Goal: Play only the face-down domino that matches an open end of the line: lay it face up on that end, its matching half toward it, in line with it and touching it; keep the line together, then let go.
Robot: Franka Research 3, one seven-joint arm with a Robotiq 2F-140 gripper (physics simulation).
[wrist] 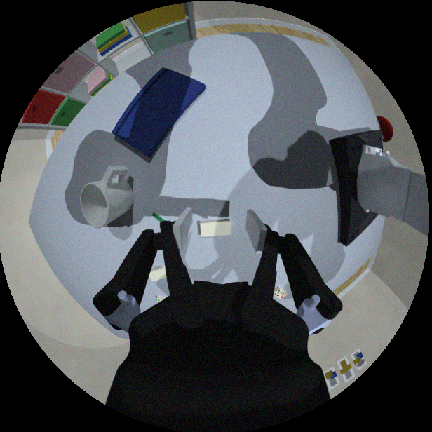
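Observation:
My gripper (pixel 219 217) is open, with its two fingertips on either side of a cream face-down domino (pixel 215 228) and apart from it. The domino lies flat, its long side running from one fingertip toward the other. Another cream domino (pixel 157 273) lies at the lower left, partly hidden by the left finger linkage. A face-up domino with red and black pips (pixel 279 292) shows at the lower right, beside the right finger. A small part of a face-up piece (pixel 160 299) shows at the lower left. The rest of the line is hidden behind the gripper.
A white mug (pixel 106 202) lies left of the gripper, near a green pencil (pixel 158 217). A dark blue object (pixel 160 112) lies at the upper left. The black robot base plate (pixel 347 190) and grey arm (pixel 385 185) stand at the right. Coloured shelves show beyond the table.

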